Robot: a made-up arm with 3 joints. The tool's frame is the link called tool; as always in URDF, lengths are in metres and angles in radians. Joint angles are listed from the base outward.
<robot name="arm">
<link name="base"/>
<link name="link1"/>
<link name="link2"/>
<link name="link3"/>
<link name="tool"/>
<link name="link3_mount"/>
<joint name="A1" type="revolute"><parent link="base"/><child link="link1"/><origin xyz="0 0 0.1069" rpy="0 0 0"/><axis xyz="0 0 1"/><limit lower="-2.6" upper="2.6"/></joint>
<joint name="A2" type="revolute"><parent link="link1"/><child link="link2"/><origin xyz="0.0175 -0.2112 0.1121" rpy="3.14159 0 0"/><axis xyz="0 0 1"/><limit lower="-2.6" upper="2.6"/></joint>
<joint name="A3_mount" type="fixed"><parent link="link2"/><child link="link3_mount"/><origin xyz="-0.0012 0.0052 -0.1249" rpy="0 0 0"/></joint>
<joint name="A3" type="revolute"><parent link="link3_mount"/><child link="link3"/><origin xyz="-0.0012 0.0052 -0.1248" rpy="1.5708 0 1.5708"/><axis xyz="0 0 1"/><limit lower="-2.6" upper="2.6"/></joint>
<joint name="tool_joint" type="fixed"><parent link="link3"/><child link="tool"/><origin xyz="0.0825 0.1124 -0.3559" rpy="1.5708 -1.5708 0"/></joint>
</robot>
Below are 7 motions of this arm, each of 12 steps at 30 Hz.
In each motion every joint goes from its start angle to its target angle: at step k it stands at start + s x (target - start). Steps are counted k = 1, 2, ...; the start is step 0. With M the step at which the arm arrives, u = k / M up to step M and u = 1 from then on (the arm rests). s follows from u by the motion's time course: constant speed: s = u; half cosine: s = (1 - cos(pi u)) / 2; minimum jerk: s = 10 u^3 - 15 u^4 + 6 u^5.
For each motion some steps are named. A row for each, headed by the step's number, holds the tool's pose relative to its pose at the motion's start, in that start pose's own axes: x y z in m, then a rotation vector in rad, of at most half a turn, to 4 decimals.
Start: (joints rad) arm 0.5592 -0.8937 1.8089
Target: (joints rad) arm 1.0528 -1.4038 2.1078
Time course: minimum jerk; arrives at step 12
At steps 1, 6, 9, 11, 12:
1: -0.0002 0.0007 0.0020 0.0015 0.0050 -0.0012
6: 0.0244 0.0697 0.2036 0.1463 0.4779 -0.1546
9: 0.1126 0.1225 0.3522 0.2496 0.8406 -0.3281
11: 0.1434 0.1345 0.3843 0.2722 0.9280 -0.3780
12: 0.1450 0.1351 0.3859 0.2733 0.9325 -0.3806

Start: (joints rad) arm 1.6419 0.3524 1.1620
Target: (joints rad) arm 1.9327 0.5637 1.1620
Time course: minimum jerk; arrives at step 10
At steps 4, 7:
4: 0.0159 0.0000 0.0000 0.0000 0.0232 0.0100
7: 0.0405 0.0013 -0.0030 0.0000 0.0611 0.0264

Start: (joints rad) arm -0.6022 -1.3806 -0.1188
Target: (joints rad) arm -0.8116 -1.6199 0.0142
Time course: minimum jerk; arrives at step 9
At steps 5, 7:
5: -0.0038 0.0289 -0.0039 0.0802 -0.0014 0.0180
7: -0.0045 0.0446 -0.0057 0.1228 -0.0016 0.0276

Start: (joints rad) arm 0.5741 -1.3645 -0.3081
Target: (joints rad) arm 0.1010 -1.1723 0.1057
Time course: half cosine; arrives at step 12
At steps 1, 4, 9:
1: -0.0018 0.0062 0.0012 0.0070 0.0034 -0.0108
4: -0.0196 0.0933 0.0179 0.1032 0.0422 -0.1610
9: 0.0017 0.3214 0.0667 0.3436 0.0748 -0.5658

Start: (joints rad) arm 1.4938 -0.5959 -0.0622
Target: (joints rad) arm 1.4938 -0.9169 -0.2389
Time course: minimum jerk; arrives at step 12
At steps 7, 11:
7: 0.0311 -0.0844 0.0058 -0.1150 -0.0251 0.2083
11: 0.0549 -0.1248 0.0095 -0.1743 -0.0478 0.3162

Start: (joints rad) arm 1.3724 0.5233 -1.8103
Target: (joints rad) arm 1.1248 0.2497 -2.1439
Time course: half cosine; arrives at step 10
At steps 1, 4, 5, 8, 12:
1: -0.0010 -0.0007 -0.0003 -0.0082 -0.0006 -0.0002
4: -0.0145 -0.0093 -0.0023 -0.1153 -0.0086 -0.0026
5: -0.0213 -0.0132 -0.0024 -0.1668 -0.0123 -0.0041
8: -0.0401 -0.0224 -0.0004 -0.3017 -0.0218 -0.0090
12: -0.0447 -0.0243 0.0006 -0.3336 -0.0240 -0.0103

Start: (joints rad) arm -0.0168 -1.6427 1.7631
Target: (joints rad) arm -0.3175 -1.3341 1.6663
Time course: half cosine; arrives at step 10
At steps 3, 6, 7, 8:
3: 0.0174 -0.0131 -0.0544 -0.0199 -0.1235 0.0228
6: 0.0751 -0.0398 -0.1632 -0.0625 -0.3937 0.0638
7: 0.0981 -0.0474 -0.1937 -0.0753 -0.4781 0.0742
8: 0.1178 -0.0532 -0.2165 -0.0853 -0.5452 0.0816

